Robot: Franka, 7 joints.
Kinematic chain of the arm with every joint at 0, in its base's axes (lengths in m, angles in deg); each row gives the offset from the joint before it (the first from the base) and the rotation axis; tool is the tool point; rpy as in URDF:
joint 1: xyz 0 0 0.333 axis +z
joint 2: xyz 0 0 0 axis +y
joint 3: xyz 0 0 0.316 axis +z
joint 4: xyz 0.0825 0 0 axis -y
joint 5: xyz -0.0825 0 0.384 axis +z
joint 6: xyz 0 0 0 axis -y
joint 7: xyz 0.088 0 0 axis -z
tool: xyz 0 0 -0.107 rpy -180 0 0
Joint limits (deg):
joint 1: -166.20..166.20
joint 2: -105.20..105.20
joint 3: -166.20..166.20
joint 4: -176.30..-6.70
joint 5: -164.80..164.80
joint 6: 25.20..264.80
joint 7: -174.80..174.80
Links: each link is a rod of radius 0.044 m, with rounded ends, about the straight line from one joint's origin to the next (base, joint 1, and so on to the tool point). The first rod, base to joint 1, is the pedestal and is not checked.
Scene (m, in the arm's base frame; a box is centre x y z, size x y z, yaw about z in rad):
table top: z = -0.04
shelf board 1: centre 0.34 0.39 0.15 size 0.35 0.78 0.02 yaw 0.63
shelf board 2: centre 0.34 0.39 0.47 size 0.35 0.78 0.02 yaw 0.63
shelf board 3: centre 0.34 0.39 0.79 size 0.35 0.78 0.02 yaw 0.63
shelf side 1: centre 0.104 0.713 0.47 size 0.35 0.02 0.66 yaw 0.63
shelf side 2: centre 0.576 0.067 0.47 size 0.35 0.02 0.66 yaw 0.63
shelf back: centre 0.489 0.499 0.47 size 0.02 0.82 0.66 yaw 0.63
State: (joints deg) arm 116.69 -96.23 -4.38 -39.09 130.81 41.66 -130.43
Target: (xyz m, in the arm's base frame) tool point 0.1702 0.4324 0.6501
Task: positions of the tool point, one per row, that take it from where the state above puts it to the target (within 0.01 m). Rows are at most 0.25 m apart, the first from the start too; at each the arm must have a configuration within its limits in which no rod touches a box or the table.
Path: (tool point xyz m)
1: 0.2028 -0.6211 0.6548
2: 0.1489 -0.4872 0.8257
3: 0.0942 -0.3052 0.9295
4: 0.0492 -0.1049 0.9551
5: 0.0194 0.0813 0.9051
6: 0.0046 0.2251 0.7951
7: -0.0005 0.3079 0.6501
8: 0.0790 0.3797 0.6544
9: 0.1702 0.4324 0.6501

